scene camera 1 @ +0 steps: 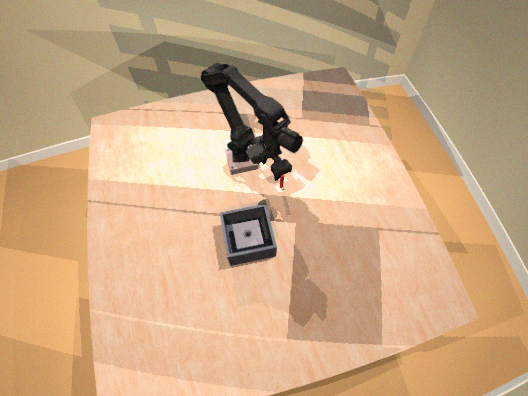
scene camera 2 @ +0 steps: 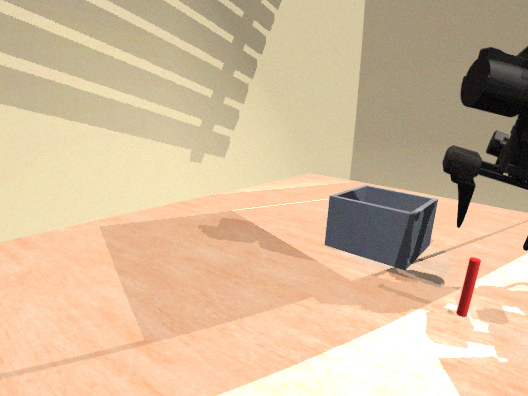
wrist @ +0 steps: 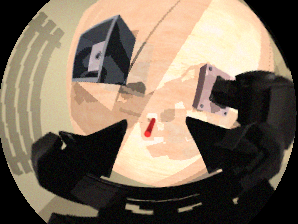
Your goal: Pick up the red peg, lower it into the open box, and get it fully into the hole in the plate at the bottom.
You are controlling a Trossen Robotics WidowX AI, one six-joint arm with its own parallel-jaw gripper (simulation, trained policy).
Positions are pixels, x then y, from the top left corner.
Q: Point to a dark grey box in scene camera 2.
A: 392, 227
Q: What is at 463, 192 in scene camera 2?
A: My gripper.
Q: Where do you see a light plate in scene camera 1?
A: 248, 236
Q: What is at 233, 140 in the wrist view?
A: My gripper.
